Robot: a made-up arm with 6 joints. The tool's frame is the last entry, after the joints. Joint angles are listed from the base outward. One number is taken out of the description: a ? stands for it. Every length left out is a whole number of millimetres.
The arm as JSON. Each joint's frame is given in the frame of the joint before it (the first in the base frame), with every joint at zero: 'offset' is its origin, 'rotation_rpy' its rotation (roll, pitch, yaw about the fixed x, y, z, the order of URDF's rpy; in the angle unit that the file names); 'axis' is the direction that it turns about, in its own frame. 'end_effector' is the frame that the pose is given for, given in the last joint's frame.
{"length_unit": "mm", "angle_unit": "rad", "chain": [
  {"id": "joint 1", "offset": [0.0, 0.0, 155.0], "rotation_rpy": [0.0, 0.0, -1.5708], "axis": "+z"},
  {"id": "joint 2", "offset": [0.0, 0.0, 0.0], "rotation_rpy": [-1.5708, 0.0, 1.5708], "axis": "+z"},
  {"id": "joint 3", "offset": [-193.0, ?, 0.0], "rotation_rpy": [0.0, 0.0, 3.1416], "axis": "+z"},
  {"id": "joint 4", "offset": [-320.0, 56.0, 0.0], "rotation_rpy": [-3.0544, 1.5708, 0.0], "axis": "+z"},
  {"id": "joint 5", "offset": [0.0, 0.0, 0.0], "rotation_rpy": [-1.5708, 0.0, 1.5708], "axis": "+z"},
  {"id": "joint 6", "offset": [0.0, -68.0, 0.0], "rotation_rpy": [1.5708, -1.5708, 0.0], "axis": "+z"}
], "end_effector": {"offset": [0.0, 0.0, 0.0], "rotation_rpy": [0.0, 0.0, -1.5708]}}
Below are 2 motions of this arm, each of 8 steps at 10 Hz.
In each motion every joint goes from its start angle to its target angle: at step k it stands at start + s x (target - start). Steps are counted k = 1, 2, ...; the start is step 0. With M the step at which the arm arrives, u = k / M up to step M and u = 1 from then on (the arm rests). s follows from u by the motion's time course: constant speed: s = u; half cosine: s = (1 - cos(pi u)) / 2; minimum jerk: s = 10 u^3 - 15 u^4 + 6 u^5.
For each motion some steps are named. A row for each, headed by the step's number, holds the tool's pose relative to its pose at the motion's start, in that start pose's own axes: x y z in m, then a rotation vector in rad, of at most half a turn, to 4 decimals.
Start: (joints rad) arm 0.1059 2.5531 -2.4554 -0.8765 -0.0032 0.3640
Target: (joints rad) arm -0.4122 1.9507 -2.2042 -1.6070 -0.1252 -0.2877
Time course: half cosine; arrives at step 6
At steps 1, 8:
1: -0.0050 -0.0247 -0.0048 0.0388 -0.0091 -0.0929
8: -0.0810 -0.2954 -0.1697 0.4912 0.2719 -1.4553

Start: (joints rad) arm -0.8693 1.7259 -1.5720 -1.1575 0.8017 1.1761
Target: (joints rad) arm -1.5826 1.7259 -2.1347 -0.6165 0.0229 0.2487
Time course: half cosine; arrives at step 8
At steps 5, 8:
5: -0.1436 -0.1847 0.0150 -0.0093 -0.4811 -0.0678
8: -0.1919 -0.2745 -0.0282 0.1615 -0.8047 -0.1983

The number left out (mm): -26.0
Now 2 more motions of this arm.
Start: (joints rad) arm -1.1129 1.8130 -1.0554 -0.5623 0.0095 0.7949
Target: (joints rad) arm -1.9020 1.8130 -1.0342 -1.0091 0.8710 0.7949
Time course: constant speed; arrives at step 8
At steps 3, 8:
3: 0.0025 -0.1290 -0.0191 0.4564 0.2022 0.0487
8: 0.0520 -0.3032 -0.1285 1.1813 0.6396 0.2500

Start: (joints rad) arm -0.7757 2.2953 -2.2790 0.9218 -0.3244 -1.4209
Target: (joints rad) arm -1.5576 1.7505 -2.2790 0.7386 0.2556 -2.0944
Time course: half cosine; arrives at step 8
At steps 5, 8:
5: -0.0653 -0.2955 -0.0530 0.2418 0.0531 -0.7271
8: -0.1117 -0.3831 -0.1252 0.3215 0.1712 -1.0939

